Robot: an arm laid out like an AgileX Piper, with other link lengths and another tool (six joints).
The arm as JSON. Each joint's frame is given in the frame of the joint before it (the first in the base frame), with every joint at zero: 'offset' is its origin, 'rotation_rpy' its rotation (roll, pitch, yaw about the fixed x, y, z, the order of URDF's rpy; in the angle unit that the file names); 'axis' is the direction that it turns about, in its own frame. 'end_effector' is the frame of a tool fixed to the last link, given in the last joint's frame.
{
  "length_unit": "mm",
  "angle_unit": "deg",
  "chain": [
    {
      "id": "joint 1",
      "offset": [
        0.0,
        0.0,
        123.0
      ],
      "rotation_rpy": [
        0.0,
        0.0,
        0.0
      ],
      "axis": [
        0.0,
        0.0,
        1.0
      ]
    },
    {
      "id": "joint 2",
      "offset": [
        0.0,
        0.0,
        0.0
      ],
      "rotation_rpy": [
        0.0,
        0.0,
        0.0
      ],
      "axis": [
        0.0,
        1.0,
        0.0
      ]
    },
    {
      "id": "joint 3",
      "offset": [
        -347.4,
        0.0,
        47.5
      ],
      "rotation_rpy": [
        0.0,
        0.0,
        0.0
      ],
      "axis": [
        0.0,
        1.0,
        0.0
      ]
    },
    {
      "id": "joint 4",
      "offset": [
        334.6,
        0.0,
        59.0
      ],
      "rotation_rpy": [
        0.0,
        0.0,
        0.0
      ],
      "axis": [
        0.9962,
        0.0,
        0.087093
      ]
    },
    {
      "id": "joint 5",
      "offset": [
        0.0,
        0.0,
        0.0
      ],
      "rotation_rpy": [
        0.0,
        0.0,
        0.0
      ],
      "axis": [
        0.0,
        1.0,
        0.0
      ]
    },
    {
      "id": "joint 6",
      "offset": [
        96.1,
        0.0,
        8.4
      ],
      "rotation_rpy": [
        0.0,
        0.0,
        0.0
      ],
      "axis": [
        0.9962,
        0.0,
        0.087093
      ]
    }
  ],
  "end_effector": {
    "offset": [
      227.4,
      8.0,
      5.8
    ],
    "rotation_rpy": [
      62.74,
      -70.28,
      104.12
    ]
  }
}
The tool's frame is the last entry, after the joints.
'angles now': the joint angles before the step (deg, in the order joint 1, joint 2, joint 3, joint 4, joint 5, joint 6). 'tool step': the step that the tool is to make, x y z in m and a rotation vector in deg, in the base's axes. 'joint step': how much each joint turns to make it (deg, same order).
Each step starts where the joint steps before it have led.
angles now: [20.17, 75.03, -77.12, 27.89, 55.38, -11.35]
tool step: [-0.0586, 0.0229, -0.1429, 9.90, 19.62, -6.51]
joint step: [-0.01, -1.23, 24.67, 17.15, -9.68, -0.96]
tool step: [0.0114, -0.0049, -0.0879, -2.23, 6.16, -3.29]
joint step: [0.00, 8.15, 5.08, 4.46, -6.76, -4.24]
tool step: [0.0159, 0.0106, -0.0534, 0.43, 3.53, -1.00]
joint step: [0.01, 8.98, 0.00, 8.14, -3.41, -7.81]
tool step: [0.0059, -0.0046, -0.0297, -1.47, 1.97, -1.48]
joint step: [0.00, 3.76, -0.01, 0.93, -2.08, -0.61]
